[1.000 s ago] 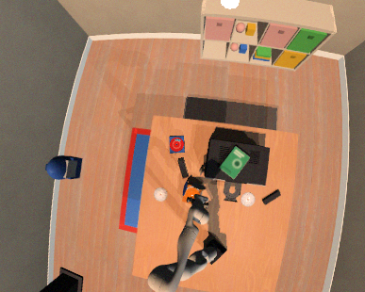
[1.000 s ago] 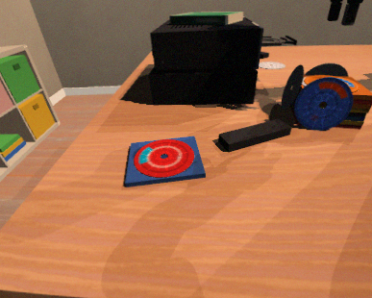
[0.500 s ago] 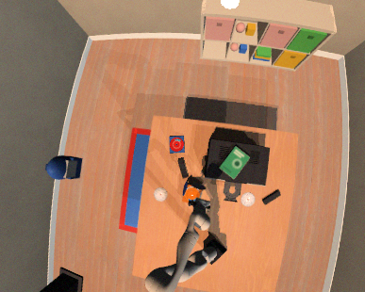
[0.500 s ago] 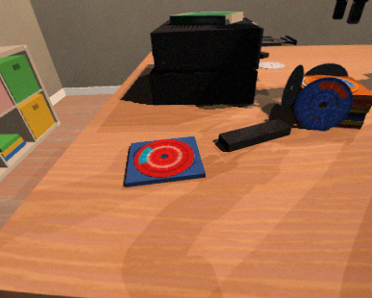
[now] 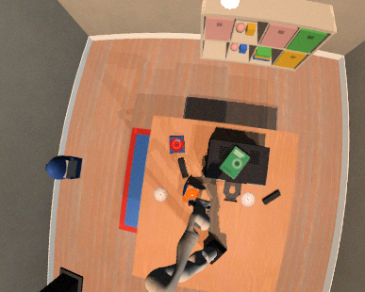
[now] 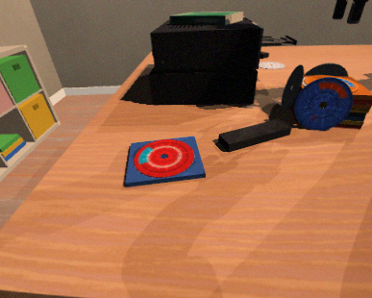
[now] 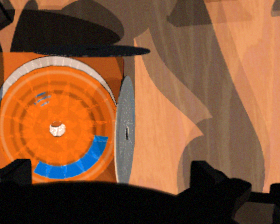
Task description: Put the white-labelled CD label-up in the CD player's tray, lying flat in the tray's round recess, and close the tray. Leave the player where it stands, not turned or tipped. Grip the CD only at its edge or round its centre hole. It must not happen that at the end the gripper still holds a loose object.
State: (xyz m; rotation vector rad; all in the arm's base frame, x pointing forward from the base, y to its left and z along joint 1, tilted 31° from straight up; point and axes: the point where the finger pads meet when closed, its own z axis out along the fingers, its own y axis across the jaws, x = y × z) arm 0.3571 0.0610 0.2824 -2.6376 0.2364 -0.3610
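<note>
The cd lies 1 cm to the right of my hand and 16 cm below it. Round my hand: green book 32 cm ahead, 19 cm to the right, 1 cm below.
</note>
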